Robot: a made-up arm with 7 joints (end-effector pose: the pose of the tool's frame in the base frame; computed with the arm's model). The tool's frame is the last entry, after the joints.
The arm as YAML. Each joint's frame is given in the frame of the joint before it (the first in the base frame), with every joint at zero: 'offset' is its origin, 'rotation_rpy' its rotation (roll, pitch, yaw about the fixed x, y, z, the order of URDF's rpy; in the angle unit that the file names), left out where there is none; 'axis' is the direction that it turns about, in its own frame. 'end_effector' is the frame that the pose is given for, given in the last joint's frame.
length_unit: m
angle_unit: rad
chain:
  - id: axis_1
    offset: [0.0, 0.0, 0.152]
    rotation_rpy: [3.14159, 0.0, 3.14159]
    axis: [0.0, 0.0, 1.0]
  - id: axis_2
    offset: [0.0, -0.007, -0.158]
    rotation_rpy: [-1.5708, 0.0, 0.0]
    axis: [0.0, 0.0, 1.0]
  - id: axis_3
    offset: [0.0, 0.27, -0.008]
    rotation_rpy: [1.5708, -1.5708, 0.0]
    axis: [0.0, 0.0, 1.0]
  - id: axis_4
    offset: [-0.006, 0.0, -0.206]
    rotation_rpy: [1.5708, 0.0, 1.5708]
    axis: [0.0, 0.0, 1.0]
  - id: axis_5
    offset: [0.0, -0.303, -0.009]
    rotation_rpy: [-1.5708, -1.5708, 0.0]
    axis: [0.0, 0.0, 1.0]
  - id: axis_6
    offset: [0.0, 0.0, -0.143]
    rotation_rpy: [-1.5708, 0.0, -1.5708]
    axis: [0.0, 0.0, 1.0]
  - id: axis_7
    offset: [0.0, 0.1, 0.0]
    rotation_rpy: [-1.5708, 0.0, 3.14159]
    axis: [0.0, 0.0, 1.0]
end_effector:
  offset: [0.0, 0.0, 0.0]
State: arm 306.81 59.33 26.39 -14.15 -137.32 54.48 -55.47
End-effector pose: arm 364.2 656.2 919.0 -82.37 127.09 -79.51
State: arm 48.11 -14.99 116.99 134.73 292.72 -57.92 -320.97
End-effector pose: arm -419.8 5.0 387.2 18.30 66.06 -36.88
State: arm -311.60 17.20 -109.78 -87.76 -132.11 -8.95 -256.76
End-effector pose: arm -155.0 -605.4 733.2 -80.02 -69.73 -93.02
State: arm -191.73 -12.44 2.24 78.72 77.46 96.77 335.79
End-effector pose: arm -322.0 79.9 928.7 67.87 35.55 -32.90
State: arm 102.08 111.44 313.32 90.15 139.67 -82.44 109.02
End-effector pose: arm 288.4 -337.4 -95.7 86.87 -95.56 -8.30
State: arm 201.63 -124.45 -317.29 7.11 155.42 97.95 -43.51
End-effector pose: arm 680.0 -235.3 -261.3 39.05 28.53 117.44
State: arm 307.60 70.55 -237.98 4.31 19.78 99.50 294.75
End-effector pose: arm 569.9 584.0 709.9 -118.44 70.80 45.06
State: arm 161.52 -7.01 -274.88 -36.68 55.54 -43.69 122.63
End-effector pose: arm 192.5 -281.8 1173.4 -88.42 77.35 37.73
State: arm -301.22 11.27 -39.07 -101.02 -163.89 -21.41 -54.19
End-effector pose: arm -480.5 74.6 787.7 -17.05 107.83 -28.53
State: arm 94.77 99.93 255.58 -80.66 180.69 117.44 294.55
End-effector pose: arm -441.7 -391.3 118.2 106.31 30.85 -53.82
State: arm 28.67 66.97 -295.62 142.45 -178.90 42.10 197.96
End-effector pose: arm -35.2 -385.1 214.9 18.45 79.07 130.90
